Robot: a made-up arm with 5 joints.
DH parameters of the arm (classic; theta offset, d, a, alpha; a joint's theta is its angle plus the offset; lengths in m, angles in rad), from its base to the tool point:
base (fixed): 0.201 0 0.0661 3.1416
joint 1: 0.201 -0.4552 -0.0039 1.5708
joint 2: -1.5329 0 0.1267 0
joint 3: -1.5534 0 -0.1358 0
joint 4: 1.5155 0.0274 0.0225 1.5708
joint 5: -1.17 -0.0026 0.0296 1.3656
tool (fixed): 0.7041 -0.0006 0 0
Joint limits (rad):
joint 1: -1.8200..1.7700
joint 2: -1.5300..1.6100
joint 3: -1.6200..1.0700
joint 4: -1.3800..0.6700
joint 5: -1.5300..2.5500
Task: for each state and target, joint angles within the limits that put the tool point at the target. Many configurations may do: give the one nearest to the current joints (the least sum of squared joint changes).
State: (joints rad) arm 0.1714 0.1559 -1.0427 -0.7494 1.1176
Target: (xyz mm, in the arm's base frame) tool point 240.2 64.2 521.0
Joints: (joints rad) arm -0.1336 0.8201 -0.4538 -1.1589 1.1429
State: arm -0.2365 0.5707 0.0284 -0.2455 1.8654
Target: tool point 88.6 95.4 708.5
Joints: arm -0.7107 -0.0418 -0.7357 0.1056 1.8630
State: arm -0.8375 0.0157 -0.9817 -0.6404 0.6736
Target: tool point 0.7 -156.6 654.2
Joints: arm -1.2887 -0.7243 -1.3085 -0.0977 0.6905
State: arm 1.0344 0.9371 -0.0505 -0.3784 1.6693
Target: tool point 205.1 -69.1 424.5
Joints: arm 0.7998 0.9323 0.4287 -0.5822 1.7174
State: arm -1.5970 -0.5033 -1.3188 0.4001 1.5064
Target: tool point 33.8 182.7 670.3
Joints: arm -1.5235 0.2925 -0.6894 0.3963 1.5508
